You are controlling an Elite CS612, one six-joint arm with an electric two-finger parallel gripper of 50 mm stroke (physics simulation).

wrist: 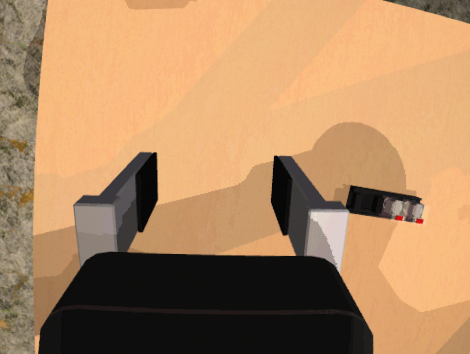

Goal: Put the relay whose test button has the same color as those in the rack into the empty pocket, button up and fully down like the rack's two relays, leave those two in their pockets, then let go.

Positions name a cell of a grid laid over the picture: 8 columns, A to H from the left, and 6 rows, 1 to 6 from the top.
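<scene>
My gripper (D4) is here where I can see it. I can see a black rack (G4) as well.
</scene>
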